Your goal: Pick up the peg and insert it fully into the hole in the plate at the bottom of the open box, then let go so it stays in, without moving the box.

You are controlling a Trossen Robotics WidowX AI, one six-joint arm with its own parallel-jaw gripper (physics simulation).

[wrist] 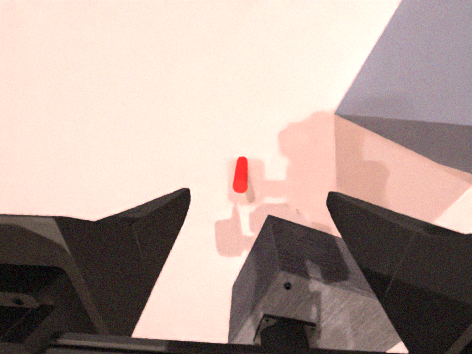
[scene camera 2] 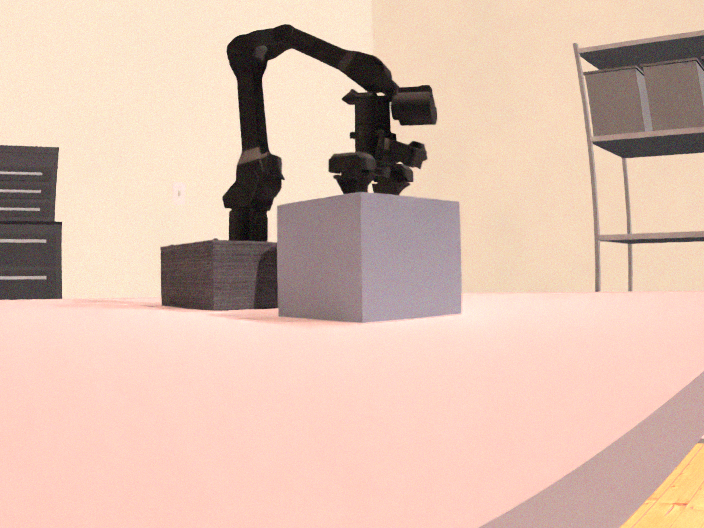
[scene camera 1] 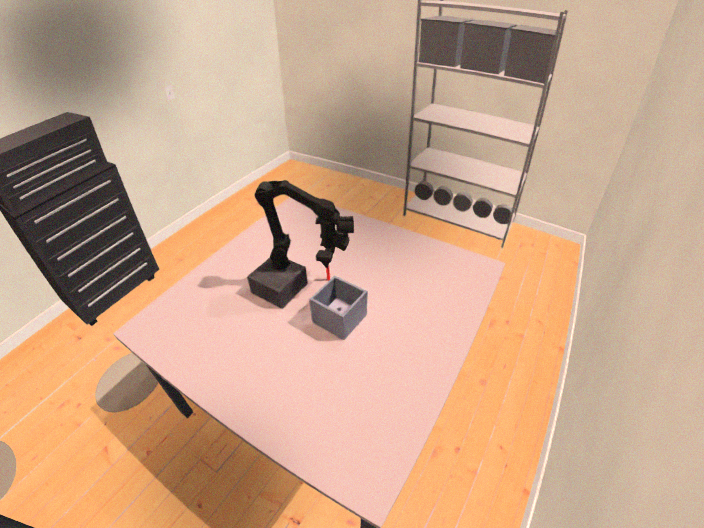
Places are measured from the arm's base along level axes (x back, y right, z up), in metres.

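Pixels of known places: gripper, fingertip midpoint: (wrist: 257, 196); arm's base at its link origin: (wrist: 282, 332) (scene camera 2: 247, 245) (scene camera 1: 280, 265).
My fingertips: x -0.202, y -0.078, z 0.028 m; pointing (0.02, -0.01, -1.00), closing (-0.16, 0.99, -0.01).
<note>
Ahead of a thing's pixels: the offset from my fingertips to its top centre. "pt": to the spot under its first point. Level surfaces: height alone.
The red peg @[dx +0.018, dy -0.010, dz -0.047 m] (scene camera 1: 328, 273) (wrist: 241, 175) stands upright on the table beside the box, on the arm base's side. My gripper (scene camera 1: 325, 263) (scene camera 2: 372, 189) (wrist: 257, 196) is open and points down over the peg. In the wrist view, the peg shows between and slightly beyond the fingertips, left of midway, with nothing gripped. The grey open box @[dx -0.121, dy +0.183, dz +0.011 m] (scene camera 1: 328, 319) (scene camera 2: 409, 258) (wrist: 420, 60) stands on the table. Its light bottom plate @[dx -0.121, dy +0.183, dz -0.066 m] (scene camera 1: 342, 303) with the dark hole @[pt dx -0.118, dy +0.176, dz -0.080 m] (scene camera 1: 339, 309) shows in scene view 1. In scene view 2, the box hides the peg and the fingertips.
The dark arm base (scene camera 1: 277, 284) (scene camera 2: 213, 275) (wrist: 300, 270) stands close to the box. The pink table @[dz -0.127 m] (scene camera 1: 363, 397) (scene camera 2: 312, 420) carries both. A shelf rack (scene camera 1: 410, 142) (scene camera 2: 592, 170) and a black drawer cabinet (scene camera 1: 79, 227) (scene camera 2: 28, 227) stand away from the table.
</note>
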